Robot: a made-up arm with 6 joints. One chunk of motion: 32 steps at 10 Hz.
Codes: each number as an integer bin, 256 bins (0 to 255) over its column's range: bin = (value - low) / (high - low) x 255, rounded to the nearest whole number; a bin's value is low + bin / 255 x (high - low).
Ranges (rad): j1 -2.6..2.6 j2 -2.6..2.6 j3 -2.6..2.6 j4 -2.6..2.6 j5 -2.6..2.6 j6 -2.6..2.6
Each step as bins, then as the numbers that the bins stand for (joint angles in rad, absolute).
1 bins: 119 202 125 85 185 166
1 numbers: -0.1733 1.5192 -0.0510 -0.8667 1.1725 0.7851
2 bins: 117 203 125 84 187 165
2 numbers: -0.2141 1.5396 -0.0510 -0.8871 1.2133 0.7647
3 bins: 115 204 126 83 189 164
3 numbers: -0.2549 1.5600 -0.0306 -0.9075 1.2541 0.7443
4 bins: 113 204 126 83 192 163
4 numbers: -0.2957 1.5600 -0.0306 -0.9075 1.3153 0.7239
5 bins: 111 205 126 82 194 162
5 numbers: -0.3365 1.5804 -0.0306 -0.9278 1.3561 0.7035
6 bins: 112 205 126 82 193 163
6 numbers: -0.3161 1.5804 -0.0306 -0.9278 1.3357 0.7239
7 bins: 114 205 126 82 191 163
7 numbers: -0.2753 1.5804 -0.0306 -0.9278 1.2949 0.7239
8 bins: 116 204 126 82 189 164
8 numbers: -0.2345 1.5600 -0.0306 -0.9278 1.2541 0.7443
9 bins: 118 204 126 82 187 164
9 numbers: -0.1937 1.5600 -0.0306 -0.9278 1.2133 0.7443
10 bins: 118 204 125 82 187 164
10 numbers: -0.1937 1.5600 -0.0510 -0.9278 1.2133 0.7443
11 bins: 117 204 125 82 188 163
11 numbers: -0.2141 1.5600 -0.0510 -0.9278 1.2337 0.7239
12 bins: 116 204 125 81 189 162
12 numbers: -0.2345 1.5600 -0.0510 -0.9482 1.2541 0.7035
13 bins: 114 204 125 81 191 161
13 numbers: -0.2753 1.5600 -0.0510 -0.9482 1.2949 0.6831
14 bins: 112 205 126 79 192 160
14 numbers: -0.3161 1.5804 -0.0306 -0.9890 1.3153 0.6627
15 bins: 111 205 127 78 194 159
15 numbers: -0.3365 1.5804 -0.0102 -1.0094 1.3561 0.6424
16 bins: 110 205 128 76 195 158
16 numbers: -0.3569 1.5804 0.0102 -1.0502 1.3765 0.6220
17 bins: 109 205 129 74 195 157
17 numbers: -0.3773 1.5804 0.0306 -1.0910 1.3765 0.6016
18 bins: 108 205 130 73 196 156
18 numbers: -0.3976 1.5804 0.0510 -1.1114 1.3969 0.5812
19 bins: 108 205 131 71 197 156
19 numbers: -0.3976 1.5804 0.0714 -1.1522 1.4173 0.5812
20 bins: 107 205 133 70 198 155
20 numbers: -0.4180 1.5804 0.1122 -1.1725 1.4376 0.5608
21 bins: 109 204 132 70 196 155
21 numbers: -0.3773 1.5600 0.0918 -1.1725 1.3969 0.5608
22 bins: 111 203 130 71 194 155
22 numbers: -0.3365 1.5396 0.0510 -1.1522 1.3561 0.5608
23 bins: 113 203 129 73 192 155
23 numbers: -0.2957 1.5396 0.0306 -1.1114 1.3153 0.5608
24 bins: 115 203 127 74 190 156
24 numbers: -0.2549 1.5396 -0.0102 -1.0910 1.2745 0.5812
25 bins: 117 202 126 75 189 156
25 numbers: -0.2141 1.5192 -0.0306 -1.0706 1.2541 0.5812
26 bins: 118 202 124 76 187 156
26 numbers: -0.1937 1.5192 -0.0714 -1.0502 1.2133 0.5812
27 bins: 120 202 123 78 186 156
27 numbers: -0.1529 1.5192 -0.0918 -1.0094 1.1929 0.5812
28 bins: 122 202 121 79 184 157
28 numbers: -0.1122 1.5192 -0.1325 -0.9890 1.1522 0.6016
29 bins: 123 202 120 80 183 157
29 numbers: -0.0918 1.5192 -0.1529 -0.9686 1.1318 0.6016
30 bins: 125 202 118 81 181 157
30 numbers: -0.0510 1.5192 -0.1937 -0.9482 1.0910 0.6016
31 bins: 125 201 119 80 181 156
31 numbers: -0.0510 1.4988 -0.1733 -0.9686 1.0910 0.5812
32 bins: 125 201 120 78 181 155
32 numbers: -0.0510 1.4988 -0.1529 -1.0094 1.0910 0.5608
